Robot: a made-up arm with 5 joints.
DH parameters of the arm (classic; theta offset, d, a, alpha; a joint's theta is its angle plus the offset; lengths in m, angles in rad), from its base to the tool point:
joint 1: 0 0.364 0 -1.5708
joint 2: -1.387 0 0.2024 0
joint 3: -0.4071 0 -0.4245 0
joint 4: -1.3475 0 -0.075 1.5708
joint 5: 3.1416 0.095 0 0
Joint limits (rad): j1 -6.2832..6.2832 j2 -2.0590..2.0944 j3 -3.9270..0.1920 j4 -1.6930..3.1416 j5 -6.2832..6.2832
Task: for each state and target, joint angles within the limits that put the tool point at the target. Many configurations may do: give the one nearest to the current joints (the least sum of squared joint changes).
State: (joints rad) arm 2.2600 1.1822 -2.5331 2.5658 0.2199
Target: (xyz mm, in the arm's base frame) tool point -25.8 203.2 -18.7
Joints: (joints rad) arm 1.6971 1.5367 -1.5790 2.7727 0.2199
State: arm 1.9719 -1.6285 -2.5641 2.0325 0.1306
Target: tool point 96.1 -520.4 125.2
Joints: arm 1.7534 -2.0590 -3.1989 2.5256 0.1306
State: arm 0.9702 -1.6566 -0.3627 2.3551 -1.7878
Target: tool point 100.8 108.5 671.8
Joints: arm 0.8222 -1.5512 -0.7333 2.0515 -1.7878
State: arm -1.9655 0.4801 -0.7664 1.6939 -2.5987
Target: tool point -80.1 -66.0 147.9
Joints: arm -2.4524 0.2227 -0.3474 2.3394 -2.5987
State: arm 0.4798 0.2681 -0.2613 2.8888 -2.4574
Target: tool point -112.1 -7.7 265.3
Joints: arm 0.0686 0.5821 0.1920 2.7811 -2.4574
